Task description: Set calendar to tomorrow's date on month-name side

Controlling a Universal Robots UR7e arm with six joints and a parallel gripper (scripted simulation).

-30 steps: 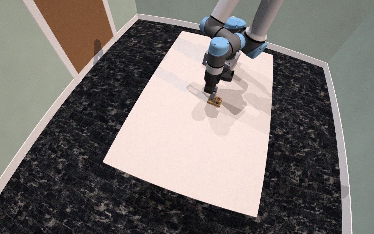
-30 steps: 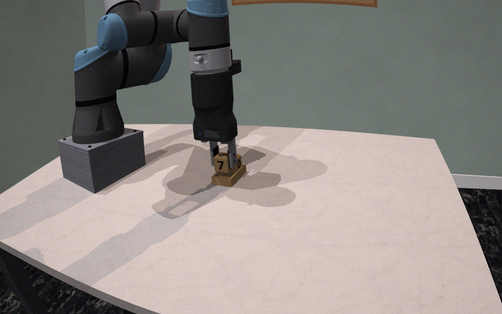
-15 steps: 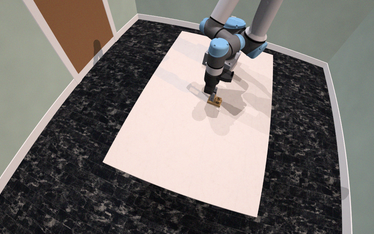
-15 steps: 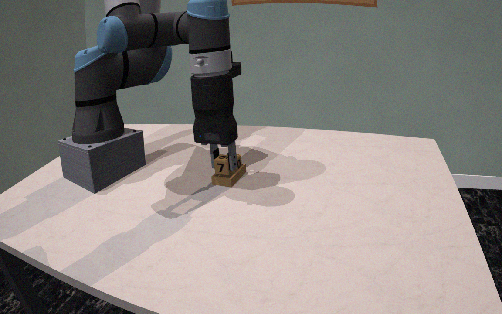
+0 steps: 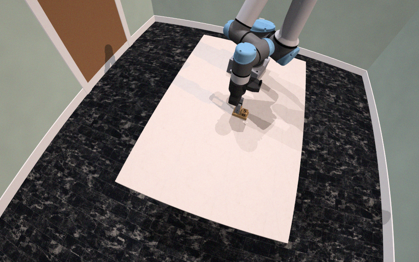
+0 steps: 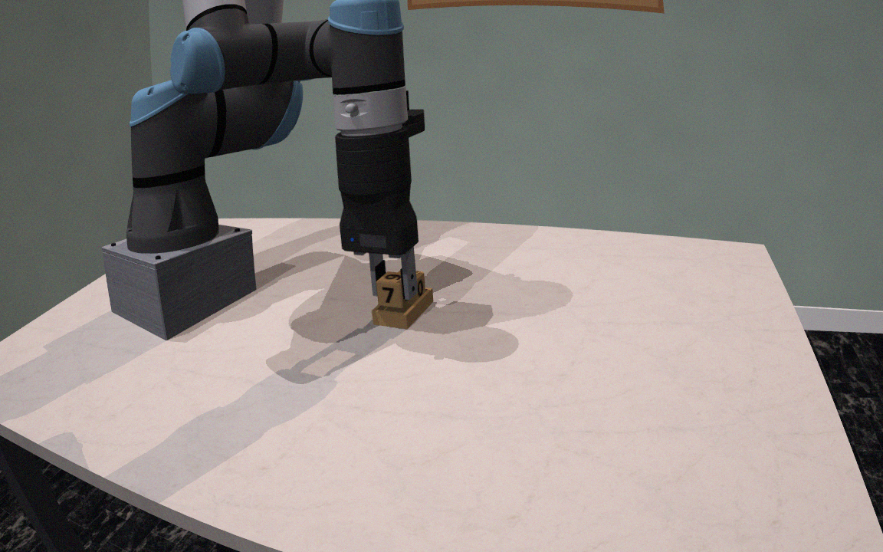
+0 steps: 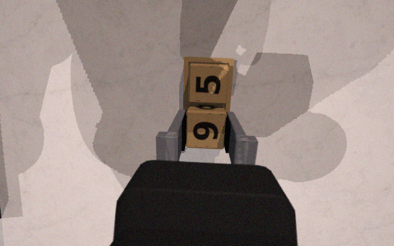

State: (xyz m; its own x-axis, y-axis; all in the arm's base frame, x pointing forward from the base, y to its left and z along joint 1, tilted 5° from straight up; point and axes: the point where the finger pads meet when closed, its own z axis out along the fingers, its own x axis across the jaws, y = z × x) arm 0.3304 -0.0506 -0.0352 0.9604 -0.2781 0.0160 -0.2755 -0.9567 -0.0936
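Right now the wooden calendar tray is 40 mm below my hand and 20 mm to the left of it.
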